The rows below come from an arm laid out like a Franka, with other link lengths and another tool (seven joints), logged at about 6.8 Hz.
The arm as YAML. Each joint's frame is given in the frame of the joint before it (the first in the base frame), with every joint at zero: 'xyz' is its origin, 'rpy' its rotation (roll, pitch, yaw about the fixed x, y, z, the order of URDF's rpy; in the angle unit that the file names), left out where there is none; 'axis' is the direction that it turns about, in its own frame. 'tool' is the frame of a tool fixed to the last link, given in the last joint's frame.
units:
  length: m
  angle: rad
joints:
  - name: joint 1
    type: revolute
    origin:
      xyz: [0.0, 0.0, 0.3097]
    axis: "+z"
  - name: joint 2
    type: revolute
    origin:
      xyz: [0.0, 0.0, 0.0]
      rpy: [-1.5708, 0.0, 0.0]
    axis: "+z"
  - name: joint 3
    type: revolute
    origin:
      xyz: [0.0, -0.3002, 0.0]
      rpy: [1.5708, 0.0, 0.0]
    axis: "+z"
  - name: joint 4
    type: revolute
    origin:
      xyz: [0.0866, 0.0, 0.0]
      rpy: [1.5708, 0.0, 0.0]
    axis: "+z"
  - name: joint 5
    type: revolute
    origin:
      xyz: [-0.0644, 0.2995, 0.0]
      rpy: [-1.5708, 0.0, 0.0]
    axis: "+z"
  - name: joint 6
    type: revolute
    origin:
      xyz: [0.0, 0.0, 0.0]
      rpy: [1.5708, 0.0, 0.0]
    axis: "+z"
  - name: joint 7
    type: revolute
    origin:
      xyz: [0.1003, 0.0, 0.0]
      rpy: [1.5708, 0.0, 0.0]
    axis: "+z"
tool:
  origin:
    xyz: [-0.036, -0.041, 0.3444]
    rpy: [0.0, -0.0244, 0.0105]
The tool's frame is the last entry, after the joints.
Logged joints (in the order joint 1, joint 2, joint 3, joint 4, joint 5, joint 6, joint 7), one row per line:
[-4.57, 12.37, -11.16, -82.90, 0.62, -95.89, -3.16]
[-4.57, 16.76, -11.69, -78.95, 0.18, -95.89, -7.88]
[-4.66, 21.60, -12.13, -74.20, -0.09, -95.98, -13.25]
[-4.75, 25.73, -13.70, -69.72, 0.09, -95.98, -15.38]
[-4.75, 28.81, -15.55, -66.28, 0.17, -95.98, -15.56]
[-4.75, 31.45, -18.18, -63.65, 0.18, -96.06, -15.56]
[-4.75, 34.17, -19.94, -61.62, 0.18, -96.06, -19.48]
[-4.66, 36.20, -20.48, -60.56, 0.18, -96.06, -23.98]
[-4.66, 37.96, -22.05, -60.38, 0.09, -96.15, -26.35]
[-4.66, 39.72, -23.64, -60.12, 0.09, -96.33, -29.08]
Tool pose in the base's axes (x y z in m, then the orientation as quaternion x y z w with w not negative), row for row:
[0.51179, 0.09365, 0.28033, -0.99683, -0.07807, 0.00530, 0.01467]
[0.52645, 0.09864, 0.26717, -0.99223, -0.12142, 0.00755, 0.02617]
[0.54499, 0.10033, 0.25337, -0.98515, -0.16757, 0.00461, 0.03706]
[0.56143, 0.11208, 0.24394, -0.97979, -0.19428, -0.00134, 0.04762]
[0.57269, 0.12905, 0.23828, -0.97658, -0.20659, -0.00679, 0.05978]
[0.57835, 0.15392, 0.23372, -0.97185, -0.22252, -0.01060, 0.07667]
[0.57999, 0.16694, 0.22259, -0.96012, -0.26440, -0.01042, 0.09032]
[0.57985, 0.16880, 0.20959, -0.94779, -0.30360, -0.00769, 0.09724]
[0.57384, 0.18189, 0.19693, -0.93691, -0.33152, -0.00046, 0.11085]
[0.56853, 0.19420, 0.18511, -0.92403, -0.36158, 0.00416, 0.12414]
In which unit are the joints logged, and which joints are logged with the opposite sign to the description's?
The joints are logged in degrees. Opposite sign: joint 3, joint 5, joint 6.
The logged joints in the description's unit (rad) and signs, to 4 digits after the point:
[-0.0798, 0.2159, 0.1948, -1.4469, -0.0108, 1.6736, -0.0552]
[-0.0798, 0.2925, 0.2040, -1.3779, -0.0031, 1.6736, -0.1375]
[-0.0813, 0.3770, 0.2117, -1.2950, 0.0016, 1.6752, -0.2313]
[-0.0829, 0.4491, 0.2391, -1.2168, -0.0016, 1.6752, -0.2684]
[-0.0829, 0.5028, 0.2714, -1.1568, -0.0030, 1.6752, -0.2716]
[-0.0829, 0.5489, 0.3173, -1.1109, -0.0031, 1.6766, -0.2716]
[-0.0829, 0.5964, 0.3480, -1.0755, -0.0031, 1.6766, -0.3400]
[-0.0813, 0.6318, 0.3574, -1.0570, -0.0031, 1.6766, -0.4185]
[-0.0813, 0.6625, 0.3848, -1.0538, -0.0016, 1.6781, -0.4599]
[-0.0813, 0.6932, 0.4126, -1.0493, -0.0016, 1.6813, -0.5075]

